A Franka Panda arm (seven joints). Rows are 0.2 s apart.
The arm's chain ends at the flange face. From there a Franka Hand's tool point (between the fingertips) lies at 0.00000 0.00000 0.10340 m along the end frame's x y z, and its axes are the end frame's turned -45 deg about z.
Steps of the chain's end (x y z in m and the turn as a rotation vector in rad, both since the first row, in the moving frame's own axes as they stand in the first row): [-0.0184 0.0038 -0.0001 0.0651 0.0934 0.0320]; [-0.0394 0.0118 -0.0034 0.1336 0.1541 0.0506]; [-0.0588 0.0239 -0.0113 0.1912 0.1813 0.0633]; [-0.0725 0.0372 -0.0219 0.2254 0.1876 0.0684]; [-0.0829 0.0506 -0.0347 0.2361 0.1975 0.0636]
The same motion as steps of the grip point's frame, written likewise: [-0.0042 -0.0081 -0.0008 -0.0200 0.1121 0.0320]; [-0.0154 -0.0175 -0.0055 -0.0145 0.2034 0.0506]; [-0.0316 -0.0245 -0.0149 0.0070 0.2634 0.0633]; [-0.0477 -0.0267 -0.0263 0.0267 0.2920 0.0684]; [-0.0631 -0.0246 -0.0396 0.0273 0.3066 0.0636]
